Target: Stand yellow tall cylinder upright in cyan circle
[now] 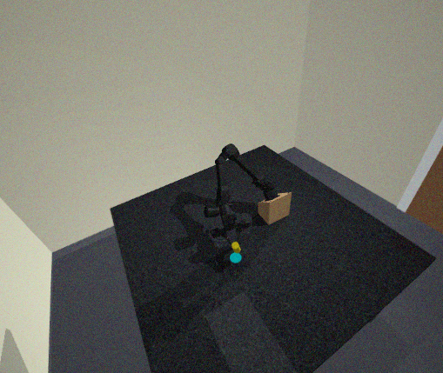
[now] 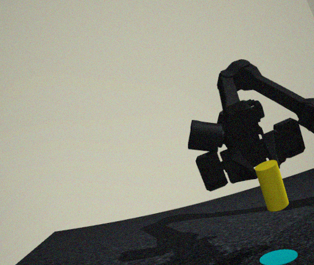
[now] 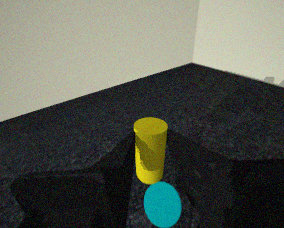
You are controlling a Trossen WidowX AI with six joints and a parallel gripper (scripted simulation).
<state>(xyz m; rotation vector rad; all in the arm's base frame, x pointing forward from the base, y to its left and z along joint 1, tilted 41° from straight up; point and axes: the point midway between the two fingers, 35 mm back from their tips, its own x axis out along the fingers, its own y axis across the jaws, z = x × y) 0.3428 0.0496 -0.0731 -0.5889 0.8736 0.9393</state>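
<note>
The cyan circle lies 14 cm below my gripper tip, 2 cm to the right of it and 1 cm behind it. The rest, counted from my gripper tip: yellow cylinder (2 cm below).
</note>
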